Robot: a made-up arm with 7 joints.
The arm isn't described. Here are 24 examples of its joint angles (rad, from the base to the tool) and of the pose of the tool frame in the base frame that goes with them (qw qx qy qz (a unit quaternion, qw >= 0); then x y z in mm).
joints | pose
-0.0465 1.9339 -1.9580 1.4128 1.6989 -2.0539 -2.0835 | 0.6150 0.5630 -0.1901 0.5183 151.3 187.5 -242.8
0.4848 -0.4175 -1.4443 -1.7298 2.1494 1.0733 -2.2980 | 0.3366 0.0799 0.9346 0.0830 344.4 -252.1 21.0
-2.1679 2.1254 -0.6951 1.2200 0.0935 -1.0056 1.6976 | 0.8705 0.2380 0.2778 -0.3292 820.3 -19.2 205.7
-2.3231 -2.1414 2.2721 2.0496 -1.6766 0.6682 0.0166 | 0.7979 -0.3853 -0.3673 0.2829 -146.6 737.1 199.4
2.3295 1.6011 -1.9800 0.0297 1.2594 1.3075 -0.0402 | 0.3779 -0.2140 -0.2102 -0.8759 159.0 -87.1 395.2
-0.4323 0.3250 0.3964 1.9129 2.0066 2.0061 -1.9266 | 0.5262 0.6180 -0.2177 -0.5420 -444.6 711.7 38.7
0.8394 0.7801 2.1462 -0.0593 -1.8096 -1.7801 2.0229 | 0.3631 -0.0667 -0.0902 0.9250 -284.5 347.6 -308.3
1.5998 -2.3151 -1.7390 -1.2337 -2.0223 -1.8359 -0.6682 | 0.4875 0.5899 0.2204 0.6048 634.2 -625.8 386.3
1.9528 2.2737 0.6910 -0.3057 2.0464 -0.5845 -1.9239 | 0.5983 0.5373 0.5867 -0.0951 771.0 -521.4 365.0
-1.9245 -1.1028 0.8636 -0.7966 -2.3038 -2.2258 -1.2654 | 0.6978 -0.7047 -0.1099 0.0658 -680.7 261.7 -179.6
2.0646 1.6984 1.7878 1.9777 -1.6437 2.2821 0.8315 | 0.9086 0.1255 -0.1870 -0.3518 365.3 -628.5 162.5
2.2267 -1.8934 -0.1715 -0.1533 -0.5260 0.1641 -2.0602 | 0.3314 0.7103 -0.6174 0.0671 -215.8 337.9 -15.3
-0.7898 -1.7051 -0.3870 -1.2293 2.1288 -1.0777 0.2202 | 0.8193 -0.2927 0.4929 0.0119 424.1 332.9 -369.0
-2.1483 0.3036 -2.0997 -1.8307 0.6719 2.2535 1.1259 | 0.7628 0.4174 -0.4939 0.0059 -33.8 -443.9 447.0
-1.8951 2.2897 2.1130 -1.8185 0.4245 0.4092 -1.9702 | 0.4028 -0.6431 0.6498 -0.0454 610.6 589.5 129.3
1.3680 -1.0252 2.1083 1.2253 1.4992 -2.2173 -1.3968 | 0.3265 -0.3721 0.7874 -0.3673 104.5 216.7 82.8
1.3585 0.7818 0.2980 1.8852 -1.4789 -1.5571 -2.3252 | 0.5977 0.0282 0.7791 0.1869 77.0 -11.0 -14.6
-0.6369 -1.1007 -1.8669 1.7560 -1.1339 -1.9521 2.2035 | 0.1792 0.2172 -0.9474 0.1520 -400.5 -107.1 -69.2
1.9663 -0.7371 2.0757 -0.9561 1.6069 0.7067 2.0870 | 0.7385 0.0006 -0.0834 -0.6691 -194.2 -153.1 -184.2
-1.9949 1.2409 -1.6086 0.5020 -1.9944 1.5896 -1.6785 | 0.8306 -0.3674 0.1001 0.4063 -41.3 -121.1 1021.7
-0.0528 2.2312 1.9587 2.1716 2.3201 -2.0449 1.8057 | 0.0331 -0.9335 -0.0449 -0.3542 925.2 38.9 34.2
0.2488 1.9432 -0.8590 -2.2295 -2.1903 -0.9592 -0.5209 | 0.3160 0.9298 0.1528 0.1111 544.5 -351.4 -535.8
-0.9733 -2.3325 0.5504 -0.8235 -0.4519 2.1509 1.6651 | 0.5602 -0.6322 0.1529 -0.5130 301.7 -264.4 -26.5
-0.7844 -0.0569 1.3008 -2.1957 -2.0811 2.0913 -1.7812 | 0.3639 -0.2820 0.8346 0.3024 365.4 386.0 315.3
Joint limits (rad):
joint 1: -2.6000..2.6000
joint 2: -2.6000..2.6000
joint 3: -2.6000..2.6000
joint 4: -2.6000..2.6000
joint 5: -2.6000..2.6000
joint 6: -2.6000..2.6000
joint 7: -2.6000..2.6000
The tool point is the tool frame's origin. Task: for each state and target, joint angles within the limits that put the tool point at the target. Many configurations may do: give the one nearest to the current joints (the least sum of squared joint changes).
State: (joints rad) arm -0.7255 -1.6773 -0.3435 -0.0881 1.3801 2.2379 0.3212
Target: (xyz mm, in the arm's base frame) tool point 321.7 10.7 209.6
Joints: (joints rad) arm -0.8736 -1.9586 -0.8266 -1.1869 1.4089 2.1602 0.1133
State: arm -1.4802 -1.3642 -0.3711 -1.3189 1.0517 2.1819 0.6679
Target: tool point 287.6 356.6 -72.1
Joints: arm -1.5497 -1.2091 0.0546 -1.1835 1.4645 2.2015 0.8975
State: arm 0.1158 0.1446 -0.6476 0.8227 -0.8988 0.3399 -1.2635
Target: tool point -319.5 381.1 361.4
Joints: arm 0.4336 -0.0229 -0.1867 1.0276 -1.1063 -0.1734 -1.5304
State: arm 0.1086 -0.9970 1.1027 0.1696 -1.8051 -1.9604 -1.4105
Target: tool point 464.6 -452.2 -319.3
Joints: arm -0.1246 -1.7764 0.8786 0.6033 -1.4202 -1.6633 -1.4532
